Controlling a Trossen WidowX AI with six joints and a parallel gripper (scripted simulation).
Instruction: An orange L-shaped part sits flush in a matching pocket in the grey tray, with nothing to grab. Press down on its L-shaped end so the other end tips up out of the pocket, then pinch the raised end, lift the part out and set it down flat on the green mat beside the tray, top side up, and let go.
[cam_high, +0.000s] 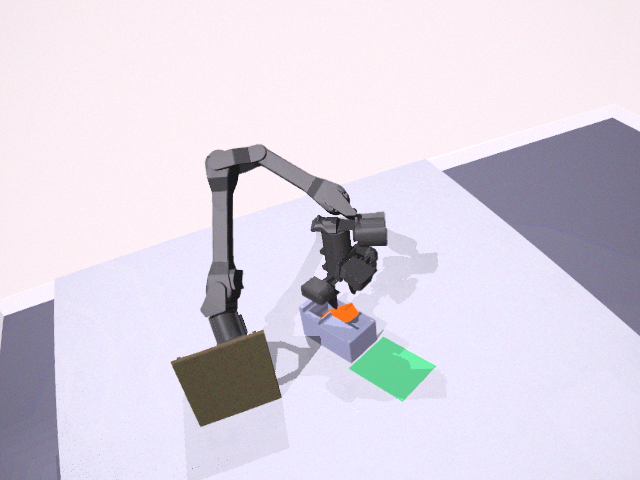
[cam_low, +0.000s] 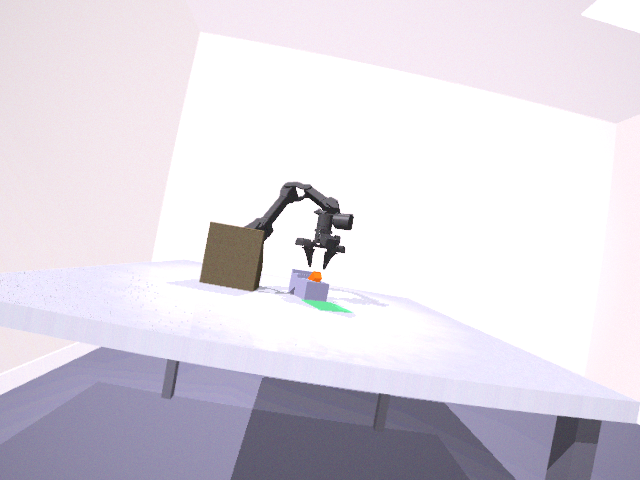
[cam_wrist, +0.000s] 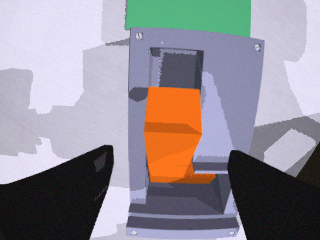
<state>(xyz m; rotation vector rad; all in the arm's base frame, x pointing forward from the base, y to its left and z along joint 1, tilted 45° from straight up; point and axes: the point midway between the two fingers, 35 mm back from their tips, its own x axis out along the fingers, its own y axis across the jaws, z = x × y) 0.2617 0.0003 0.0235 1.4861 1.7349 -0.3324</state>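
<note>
Now: gripper tip 7 cm above the orange L-shaped part, 3 cm to the right of it and 3 cm past it. The rest, counted from my gripper tip: green mat (14 cm to the right, 12 cm below, 4 cm ahead).
</note>
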